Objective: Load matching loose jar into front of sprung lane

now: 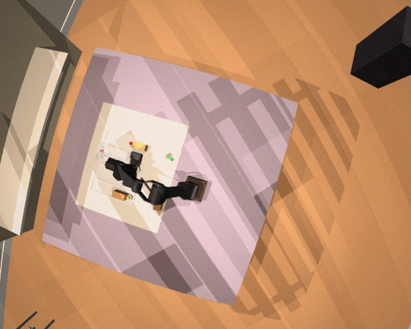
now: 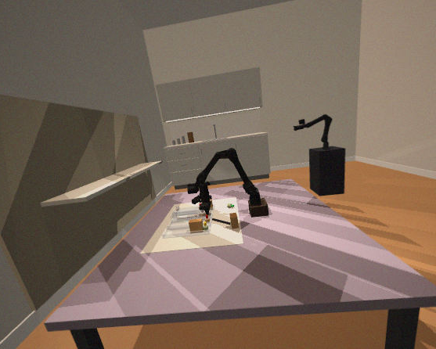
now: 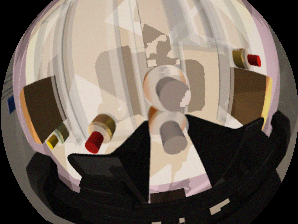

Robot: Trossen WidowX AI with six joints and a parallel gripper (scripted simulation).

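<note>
My gripper tip is now 140 mm short of the clear rack, 20 mm to the left of it and 10 mm above it.
</note>
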